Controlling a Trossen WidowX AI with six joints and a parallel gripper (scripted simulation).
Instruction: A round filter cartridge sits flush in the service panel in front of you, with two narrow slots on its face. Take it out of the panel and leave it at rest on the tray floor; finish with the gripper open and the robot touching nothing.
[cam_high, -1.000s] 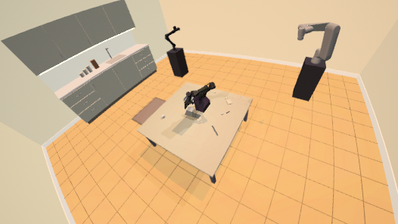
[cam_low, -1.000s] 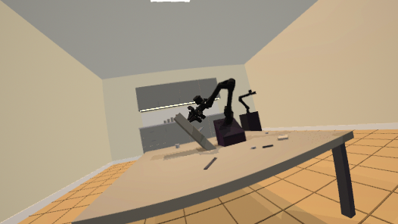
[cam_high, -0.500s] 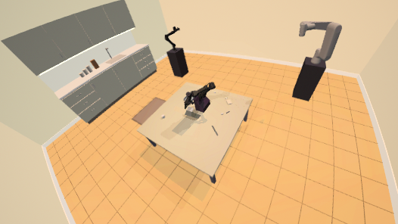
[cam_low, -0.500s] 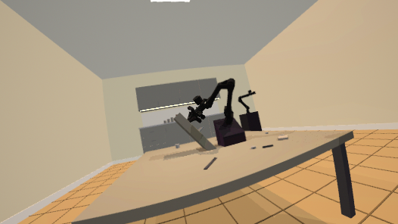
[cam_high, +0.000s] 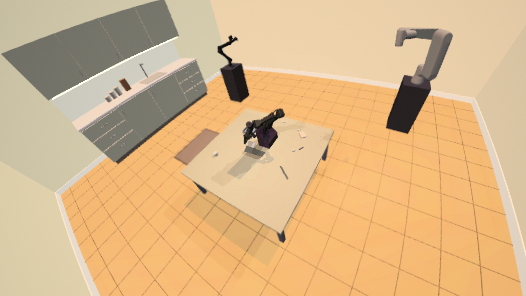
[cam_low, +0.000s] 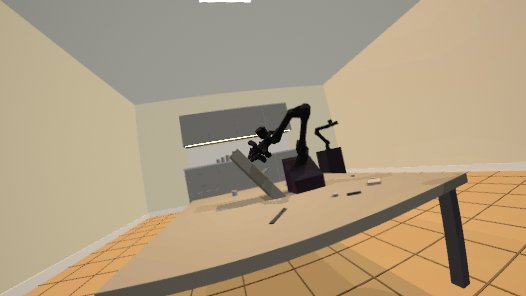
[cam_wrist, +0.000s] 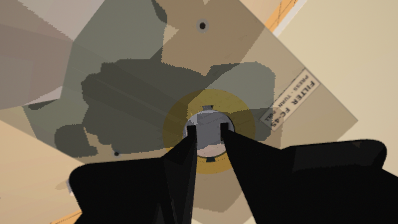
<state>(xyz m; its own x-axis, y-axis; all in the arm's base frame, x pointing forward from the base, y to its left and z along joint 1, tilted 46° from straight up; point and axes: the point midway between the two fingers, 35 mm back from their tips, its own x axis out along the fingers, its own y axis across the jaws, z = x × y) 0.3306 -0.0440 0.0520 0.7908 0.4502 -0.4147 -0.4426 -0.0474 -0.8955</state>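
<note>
My gripper tip is now 1 cm short of the round filter cartridge and 1 cm above it. Also, from my gripper tip: white cylinder (42 cm to the right, 23 cm below, 11 cm ahead); then service panel (8 cm below, 3 cm behind); then tray (41 cm behind, 29 cm to the right, 24 cm below).
</note>
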